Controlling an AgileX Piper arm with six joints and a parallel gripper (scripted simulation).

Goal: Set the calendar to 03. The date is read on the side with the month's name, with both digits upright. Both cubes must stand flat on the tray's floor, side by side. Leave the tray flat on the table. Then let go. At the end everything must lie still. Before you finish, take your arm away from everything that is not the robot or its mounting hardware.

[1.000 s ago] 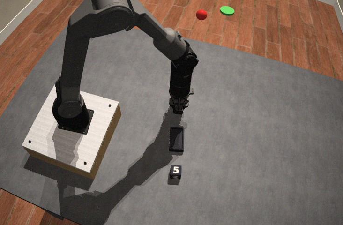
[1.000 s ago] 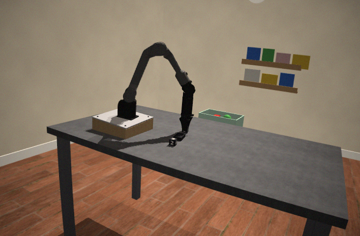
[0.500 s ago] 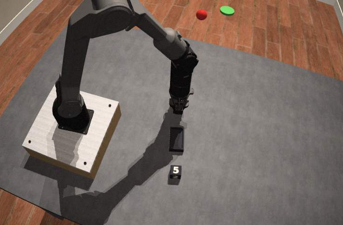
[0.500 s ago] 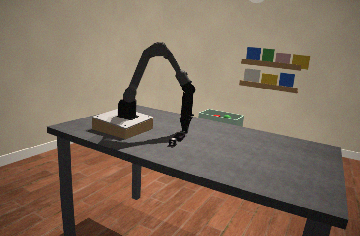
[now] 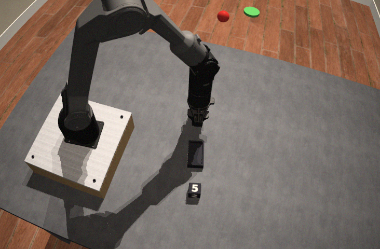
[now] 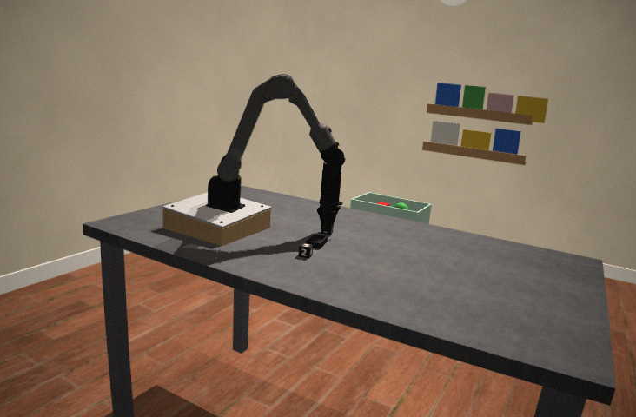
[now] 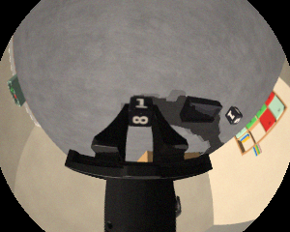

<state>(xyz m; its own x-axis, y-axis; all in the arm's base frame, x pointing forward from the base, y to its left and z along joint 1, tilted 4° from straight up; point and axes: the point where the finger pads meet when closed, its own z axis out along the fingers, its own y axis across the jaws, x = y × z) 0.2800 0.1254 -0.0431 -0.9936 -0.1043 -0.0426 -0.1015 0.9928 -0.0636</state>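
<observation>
Right now the black cube is 210 mm to the right of my hand and 20 mm ahead of it. The rest, counted from my hand: dark tray 110 mm to the right, 10 mm below, 10 mm ahead.
</observation>
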